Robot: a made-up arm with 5 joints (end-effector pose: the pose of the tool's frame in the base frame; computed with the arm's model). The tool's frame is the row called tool.
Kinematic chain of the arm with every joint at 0, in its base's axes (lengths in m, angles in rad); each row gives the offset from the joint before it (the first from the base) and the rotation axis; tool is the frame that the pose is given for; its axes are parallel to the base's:
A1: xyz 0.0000 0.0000 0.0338 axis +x
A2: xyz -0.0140 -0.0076 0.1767 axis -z
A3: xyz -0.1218 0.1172 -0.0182 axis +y
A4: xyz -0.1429 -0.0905 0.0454 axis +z
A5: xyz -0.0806 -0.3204 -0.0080 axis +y
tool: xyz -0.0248 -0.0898 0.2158
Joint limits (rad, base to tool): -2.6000..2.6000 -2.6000..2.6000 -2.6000..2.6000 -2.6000..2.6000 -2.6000..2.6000
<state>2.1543 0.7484 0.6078 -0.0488 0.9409</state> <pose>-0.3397 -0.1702 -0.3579 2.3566 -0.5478 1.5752</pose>
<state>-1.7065 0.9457 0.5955 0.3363 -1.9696</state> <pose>-0.5996 0.2412 -0.0351 -2.2191 -0.1150 1.5497</pose>
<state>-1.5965 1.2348 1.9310 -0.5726 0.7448</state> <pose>-0.2752 0.3955 0.3260 -0.6363 0.7264 -2.6444</pose>
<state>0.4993 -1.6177 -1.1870 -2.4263 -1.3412</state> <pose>-0.5324 -0.2514 -0.0949 0.7697 0.2828 -1.3669</pose>
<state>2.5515 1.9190 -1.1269 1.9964 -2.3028</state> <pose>-0.0664 -0.1151 -0.3666 1.8220 0.0676 -1.9653</pose>
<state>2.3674 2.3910 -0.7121 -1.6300 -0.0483</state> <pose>0.6110 -0.2433 0.2821 -1.8822 -0.5795 -2.4130</pose>
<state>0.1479 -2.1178 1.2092 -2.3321 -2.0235</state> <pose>-0.2922 -0.5625 0.3257 -2.5109 -0.1309 2.4497</pose>
